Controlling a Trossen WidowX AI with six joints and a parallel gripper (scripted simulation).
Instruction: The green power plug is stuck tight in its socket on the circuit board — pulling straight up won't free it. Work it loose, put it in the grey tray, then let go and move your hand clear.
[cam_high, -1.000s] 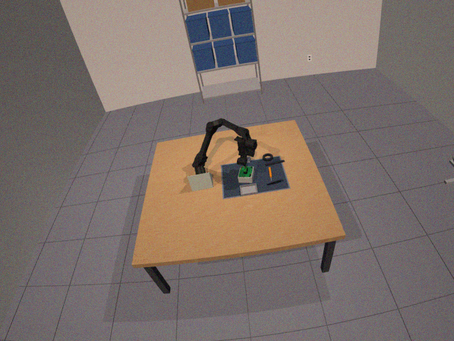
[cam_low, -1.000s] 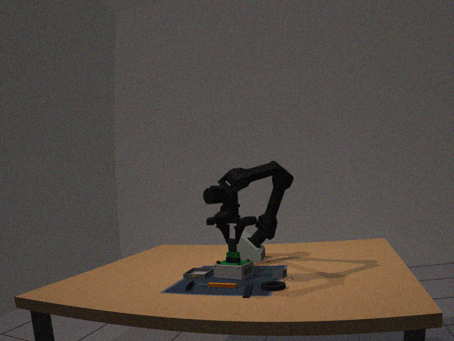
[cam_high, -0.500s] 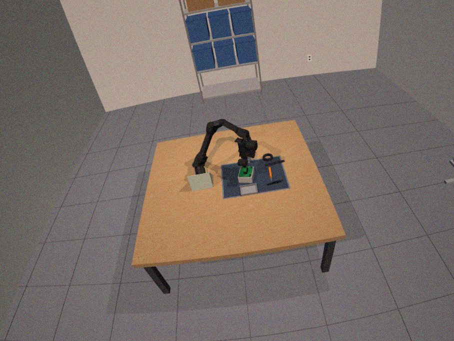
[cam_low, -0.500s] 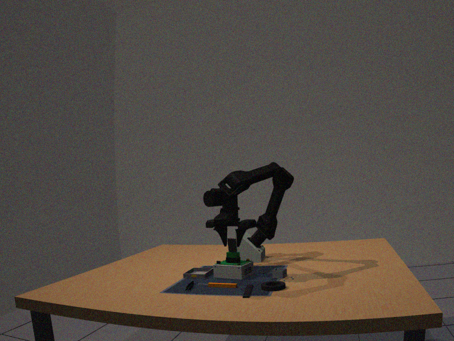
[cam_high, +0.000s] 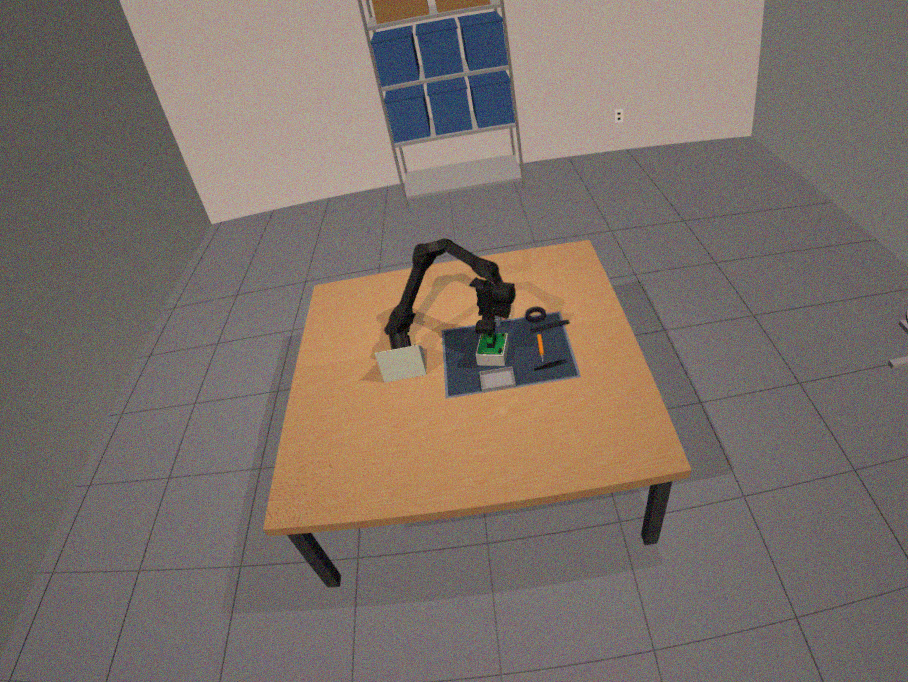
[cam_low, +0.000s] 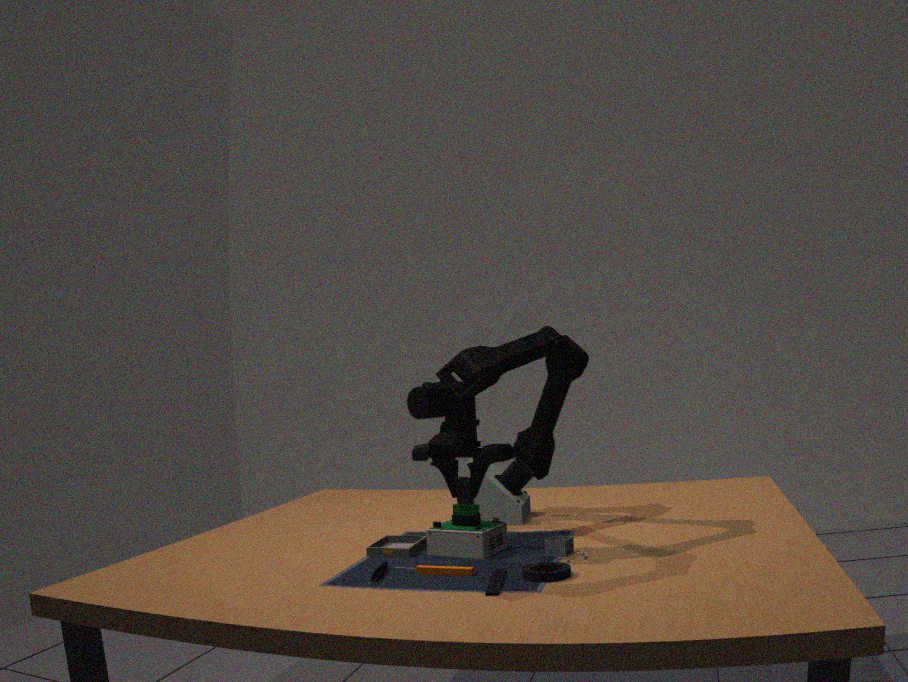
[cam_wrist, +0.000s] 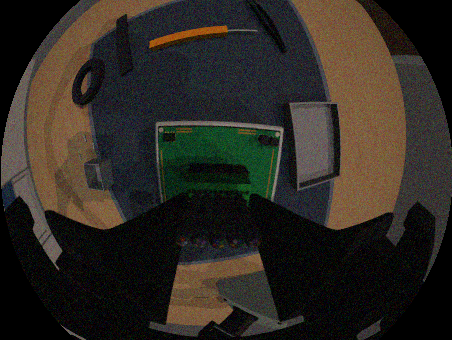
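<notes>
My gripper tip is 20 mm above the green power plug. The rest, counted from my gripper tip: dark blue mat (50 mm ahead, 10 mm to the left, 110 mm below); then grey tray (10 mm ahead, 140 mm to the right, 100 mm below); then orange screwdriver (170 mm ahead, 20 mm to the left, 100 mm below).
</notes>
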